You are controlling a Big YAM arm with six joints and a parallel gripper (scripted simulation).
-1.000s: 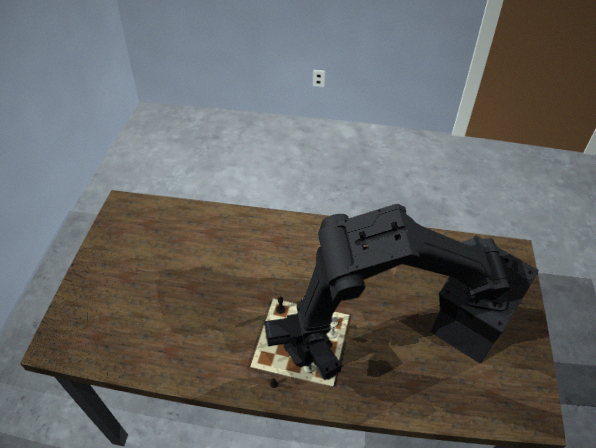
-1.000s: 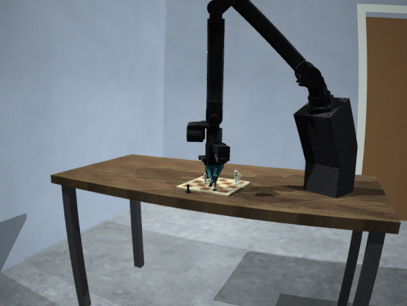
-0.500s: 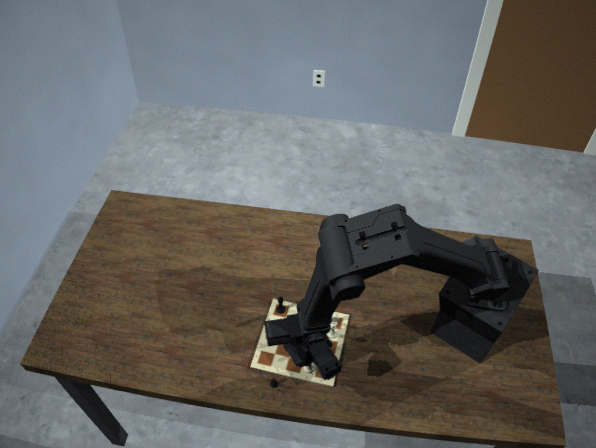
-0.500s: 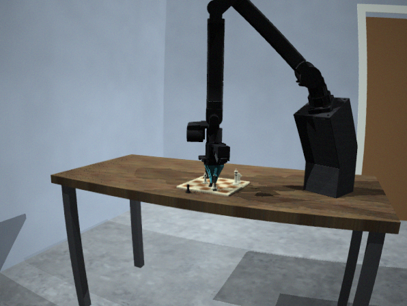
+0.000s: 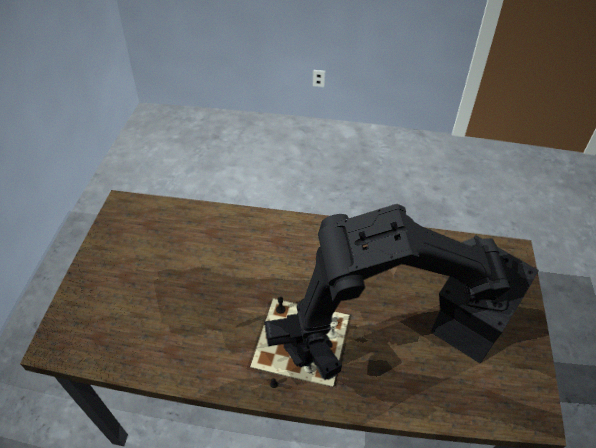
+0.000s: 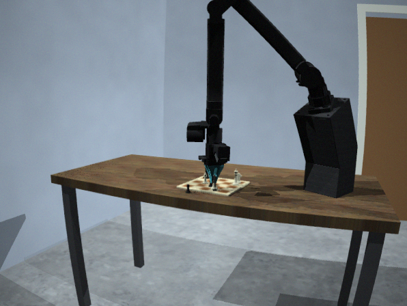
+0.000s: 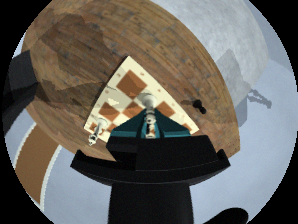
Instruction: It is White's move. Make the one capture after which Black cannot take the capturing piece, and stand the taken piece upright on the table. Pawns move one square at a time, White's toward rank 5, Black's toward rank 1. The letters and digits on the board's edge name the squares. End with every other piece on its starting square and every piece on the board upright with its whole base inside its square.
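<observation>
Right now the chessboard is 7 cm to the right of my hand, 4 cm below it and 4 cm ahead of it. Round my hand: tall black piece 14 cm to the right, 13 cm ahead; tall white piece 12 cm to the right, 3 cm behind.
</observation>
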